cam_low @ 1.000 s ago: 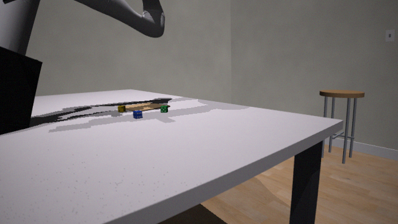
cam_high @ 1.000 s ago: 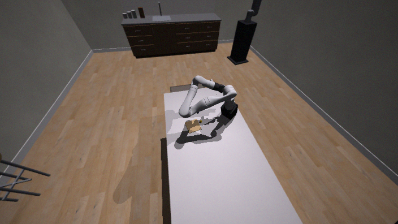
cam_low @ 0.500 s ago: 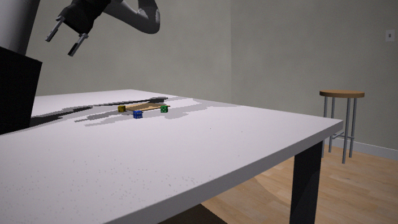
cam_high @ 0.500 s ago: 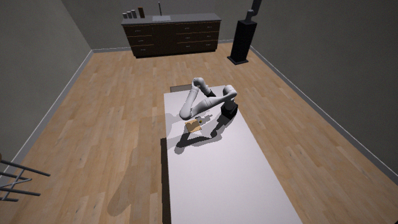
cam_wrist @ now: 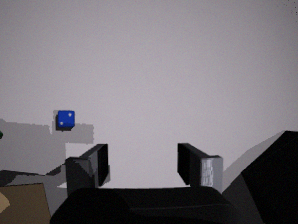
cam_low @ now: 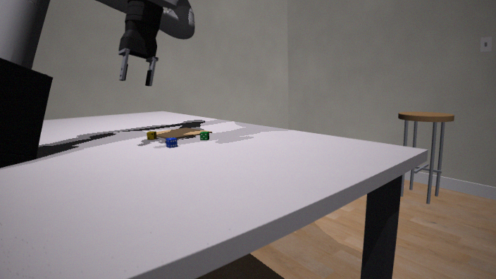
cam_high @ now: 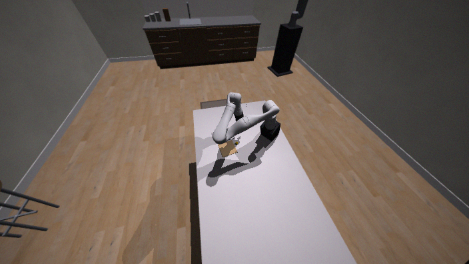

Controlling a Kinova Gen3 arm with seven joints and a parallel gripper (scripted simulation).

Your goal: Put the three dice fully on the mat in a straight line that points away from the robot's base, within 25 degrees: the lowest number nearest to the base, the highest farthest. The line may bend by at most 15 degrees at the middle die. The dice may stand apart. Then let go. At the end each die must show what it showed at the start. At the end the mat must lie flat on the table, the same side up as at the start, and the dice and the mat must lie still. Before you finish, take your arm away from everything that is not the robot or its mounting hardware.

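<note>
The blue die is 15 cm below my hand, 6 cm ahead of it and 3 cm to the right of it. Round my hand: tan mat: 18 cm ahead, 16 cm below, 12 cm to the left; then yellow die: 15 cm below, 10 cm to the left, 8 cm ahead; then green die: 16 cm ahead, 15 cm below, 2 cm to the right.
</note>
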